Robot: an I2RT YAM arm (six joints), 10 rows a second.
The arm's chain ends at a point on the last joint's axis. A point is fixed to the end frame.
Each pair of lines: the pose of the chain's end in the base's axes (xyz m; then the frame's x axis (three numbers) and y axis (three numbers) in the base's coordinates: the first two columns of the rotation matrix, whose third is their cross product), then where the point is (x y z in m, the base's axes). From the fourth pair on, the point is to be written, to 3 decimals.
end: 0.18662 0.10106 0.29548 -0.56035 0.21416 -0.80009 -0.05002 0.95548 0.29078
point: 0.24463 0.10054 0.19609
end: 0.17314 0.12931 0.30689 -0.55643 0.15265 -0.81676 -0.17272 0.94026 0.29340
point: 0.23390 0.13653 0.20942
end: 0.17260 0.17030 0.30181 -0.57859 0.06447 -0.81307 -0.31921 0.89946 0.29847
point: 0.23083 0.18749 0.20405
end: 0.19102 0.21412 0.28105 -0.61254 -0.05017 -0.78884 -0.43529 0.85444 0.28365
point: 0.242 0.236 0.180
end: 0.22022 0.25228 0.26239 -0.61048 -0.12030 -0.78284 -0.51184 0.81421 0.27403
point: 0.269 0.277 0.161
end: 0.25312 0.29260 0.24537 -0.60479 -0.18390 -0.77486 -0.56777 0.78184 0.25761
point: 0.299 0.318 0.143
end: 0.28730 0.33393 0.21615 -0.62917 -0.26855 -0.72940 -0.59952 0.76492 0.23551
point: 0.327 0.355 0.110
